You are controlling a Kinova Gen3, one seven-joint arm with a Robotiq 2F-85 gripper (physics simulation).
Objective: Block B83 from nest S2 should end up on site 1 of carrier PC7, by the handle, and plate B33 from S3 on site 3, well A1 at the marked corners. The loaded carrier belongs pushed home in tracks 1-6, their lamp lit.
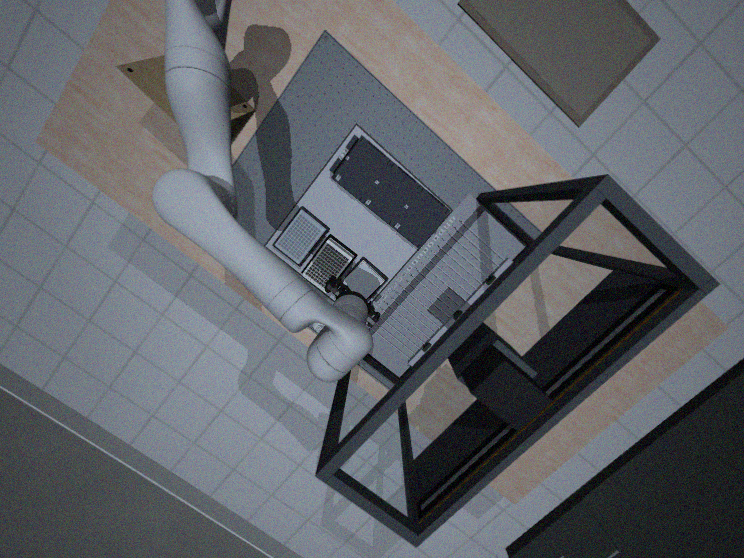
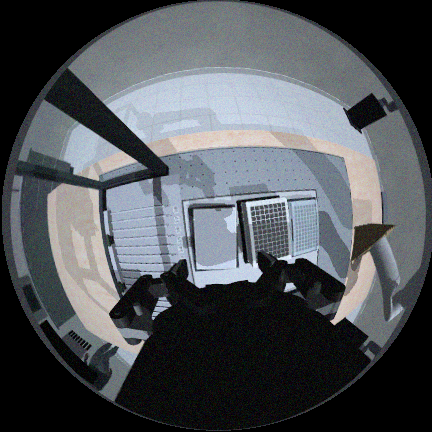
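Note:
The white-rimmed block with a dark grid [image 1: 330,262] [image 2: 269,232], likely B83, sits in the middle of three nests. A pale blue welled plate [image 1: 301,235] [image 2: 305,227] and a smooth grey-topped plate [image 1: 363,279] [image 2: 215,237] sit in the nests either side; labels are unreadable, so I cannot tell which is B33. My gripper [image 1: 353,297] [image 2: 222,263] is open and empty, above the nest area near the smooth plate. The long dark carrier [image 1: 390,189] lies on the white panel [image 1: 336,201], off the tracks. The track deck [image 1: 399,327] [image 2: 132,240] is beside it. Lamp states are unclear.
A dark open frame [image 1: 444,346] [image 2: 110,127] stands over the deck's outer side, with a dark box unit [image 1: 510,384] within it. A dark square [image 1: 445,304] shows on the deck. A tan triangular plate [image 1: 147,78] [image 2: 372,240] stands near the arm.

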